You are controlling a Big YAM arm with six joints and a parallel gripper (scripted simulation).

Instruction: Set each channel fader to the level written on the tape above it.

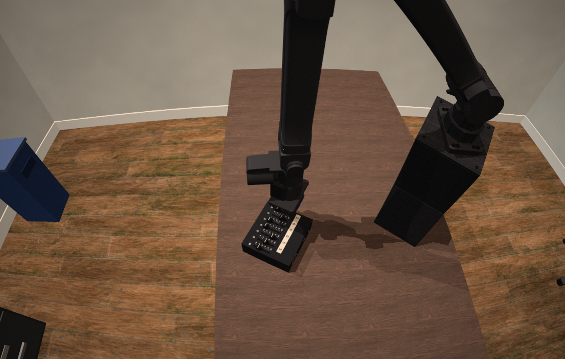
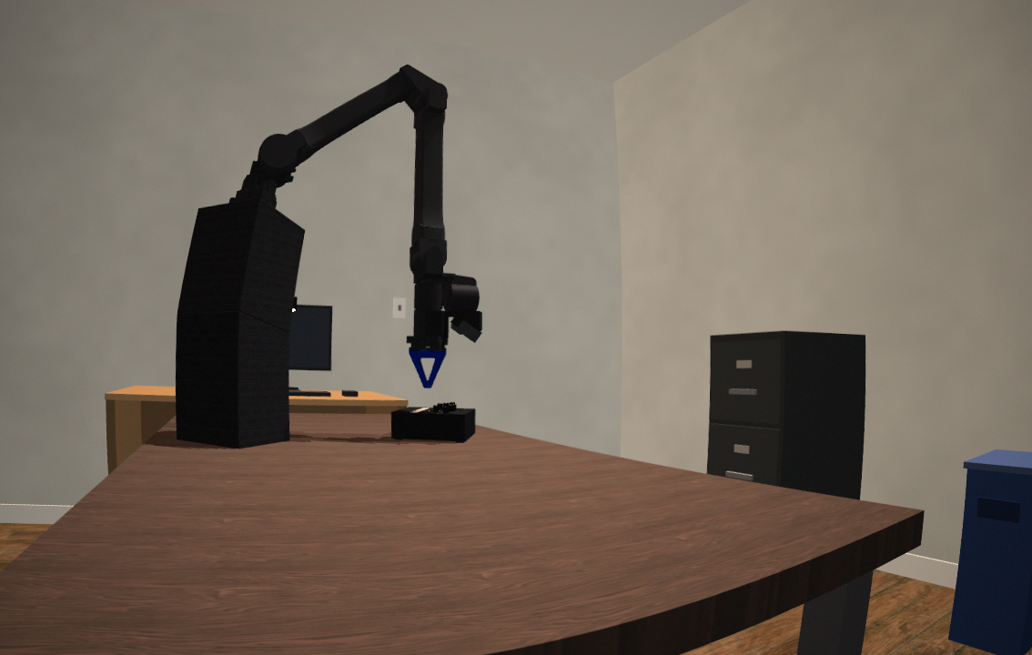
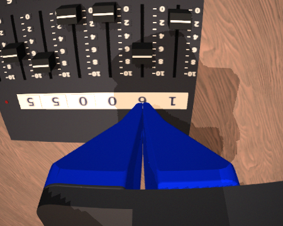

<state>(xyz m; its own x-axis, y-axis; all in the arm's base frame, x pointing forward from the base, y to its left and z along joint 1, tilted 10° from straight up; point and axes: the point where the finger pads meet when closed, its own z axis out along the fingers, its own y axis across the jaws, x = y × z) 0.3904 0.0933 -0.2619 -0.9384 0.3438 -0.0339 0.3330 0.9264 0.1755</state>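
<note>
The fader 2 is 50 mm below my hand, 20 mm ahead of it and 10 mm to the right of it. From my hand the other things lie so: fader 4: 60 mm ahead, 50 mm below, 30 mm to the left; then fader 1: 50 mm below, 30 mm to the right, 30 mm ahead; then fader 3: 50 mm below, 50 mm ahead, 10 mm to the left.
</note>
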